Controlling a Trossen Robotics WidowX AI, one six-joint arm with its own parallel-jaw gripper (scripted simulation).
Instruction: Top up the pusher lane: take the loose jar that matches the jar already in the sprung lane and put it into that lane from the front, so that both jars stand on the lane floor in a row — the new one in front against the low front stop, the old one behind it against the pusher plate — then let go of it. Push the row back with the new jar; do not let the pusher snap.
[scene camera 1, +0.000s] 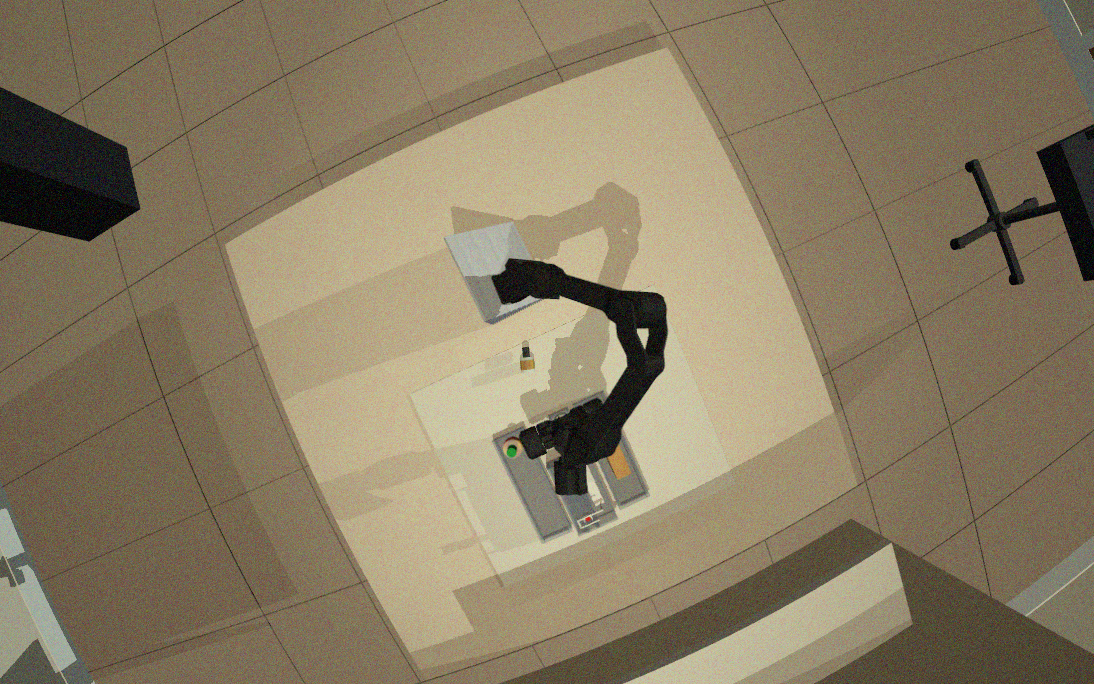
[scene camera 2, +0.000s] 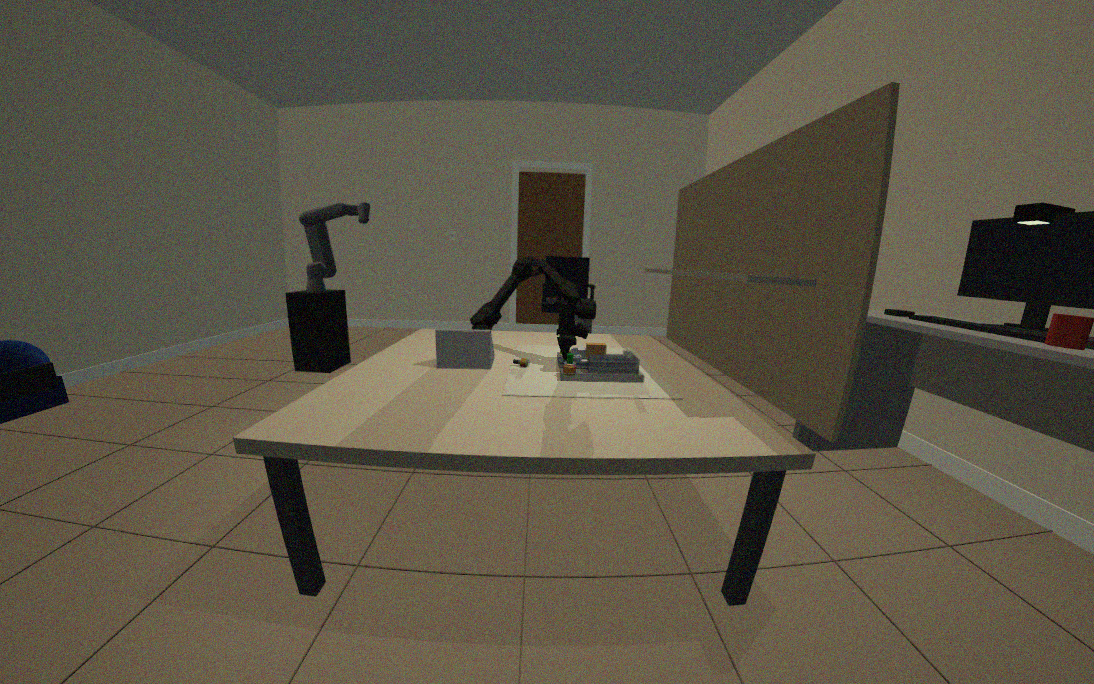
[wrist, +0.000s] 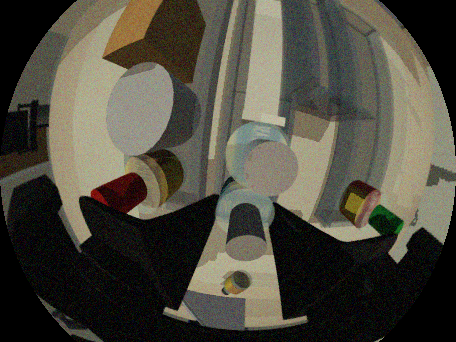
gripper: scene camera 1; scene camera 2 564, 358; wrist
same spot on gripper: (scene camera 1: 543, 428) = (wrist: 306, 312)
